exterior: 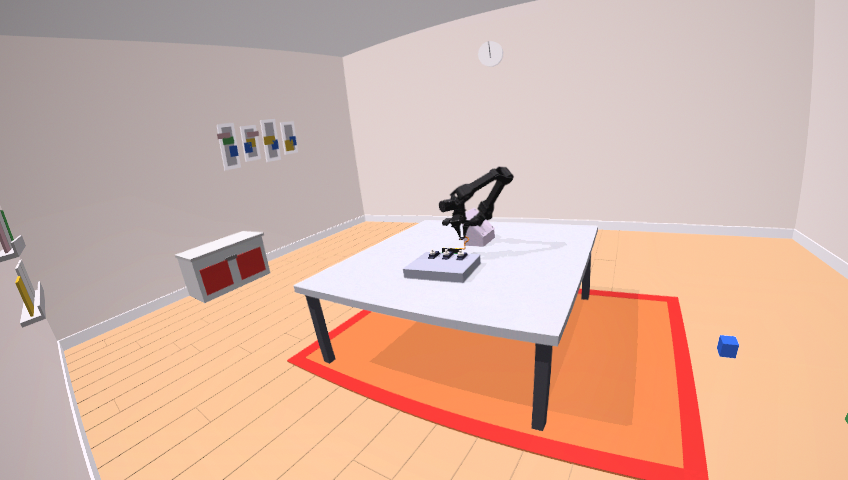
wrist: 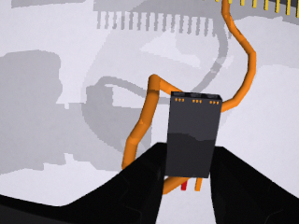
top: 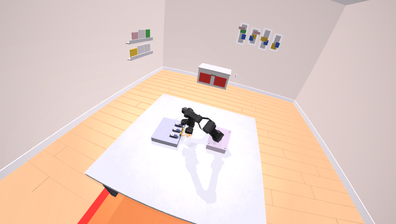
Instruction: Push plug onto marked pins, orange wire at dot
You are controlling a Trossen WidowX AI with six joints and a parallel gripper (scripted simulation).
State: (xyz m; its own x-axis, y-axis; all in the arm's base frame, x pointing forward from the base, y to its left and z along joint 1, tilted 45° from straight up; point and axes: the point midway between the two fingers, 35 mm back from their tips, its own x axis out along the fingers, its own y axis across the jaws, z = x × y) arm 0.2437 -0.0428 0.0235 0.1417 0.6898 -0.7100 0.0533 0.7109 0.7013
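Now: the yellow band 80 mm ahead of my gripper tip and 30 mm below it. Round my gripper tip: dark dot (80 mm ahead, 30 mm below, 10 mm to the right); green board (80 mm ahead, 50 mm below, 30 mm to the right); grey printed holder (240 mm ahead, 80 mm below, 40 mm to the right).
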